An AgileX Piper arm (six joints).
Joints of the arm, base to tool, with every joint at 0 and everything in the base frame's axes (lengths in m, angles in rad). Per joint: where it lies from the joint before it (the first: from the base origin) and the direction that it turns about. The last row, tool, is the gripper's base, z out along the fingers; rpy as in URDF.
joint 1: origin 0 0 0.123 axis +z
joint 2: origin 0 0 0 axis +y
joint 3: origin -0.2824 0 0.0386 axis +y
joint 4: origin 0.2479 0 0.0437 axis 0.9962 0 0.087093
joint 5: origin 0 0 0 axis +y
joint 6: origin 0.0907 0 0.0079 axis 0.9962 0 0.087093
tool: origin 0 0 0 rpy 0 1.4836 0
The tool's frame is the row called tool.
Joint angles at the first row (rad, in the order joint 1, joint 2, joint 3, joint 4, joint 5, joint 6):
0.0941 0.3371 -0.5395 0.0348 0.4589 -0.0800
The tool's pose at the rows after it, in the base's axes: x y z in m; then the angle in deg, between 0 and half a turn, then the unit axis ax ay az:
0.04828 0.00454 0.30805 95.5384 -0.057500 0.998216 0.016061
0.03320 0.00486 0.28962 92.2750 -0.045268 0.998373 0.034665
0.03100 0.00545 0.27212 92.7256 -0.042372 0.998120 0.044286
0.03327 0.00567 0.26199 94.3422 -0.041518 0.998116 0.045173
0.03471 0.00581 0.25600 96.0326 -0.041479 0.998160 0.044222
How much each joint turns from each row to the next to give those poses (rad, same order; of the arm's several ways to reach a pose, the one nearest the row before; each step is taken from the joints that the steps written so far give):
-0.0402 -0.1564 0.1025 0.0149 -0.0185 -0.0069
-0.0098 -0.1309 0.0759 0.0381 -0.0019 -0.0033
-0.0001 -0.0570 0.0606 0.0170 0.0041 -0.0026
0.0000 -0.0079 0.0317 0.0021 0.0043 0.0001
-0.0010 0.0005 0.0148 -0.0004 0.0144 -0.0001

